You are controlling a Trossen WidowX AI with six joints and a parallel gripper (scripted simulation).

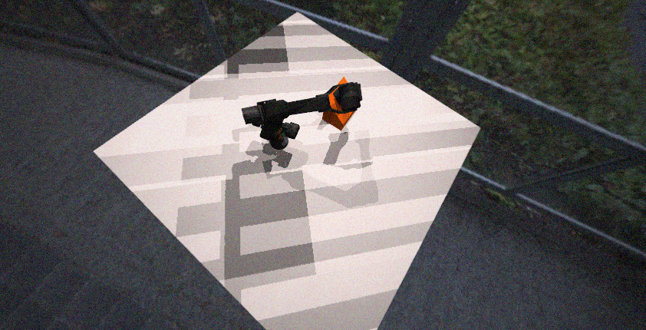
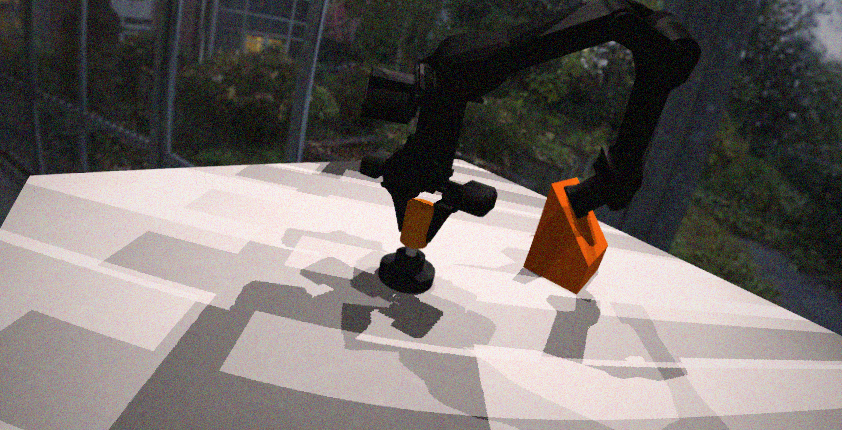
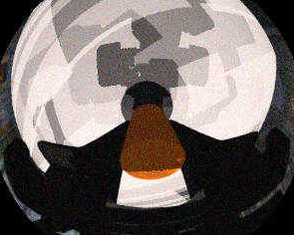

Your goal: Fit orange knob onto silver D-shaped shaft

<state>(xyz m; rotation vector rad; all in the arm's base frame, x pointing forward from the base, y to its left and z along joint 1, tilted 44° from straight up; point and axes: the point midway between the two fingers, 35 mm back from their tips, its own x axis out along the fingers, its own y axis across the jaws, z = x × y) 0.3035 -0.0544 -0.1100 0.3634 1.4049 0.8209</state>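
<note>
Now: the orange knob 30 mm above my gripper tip. Also, from my gripper tip: pedestal (40 mm below).
</note>
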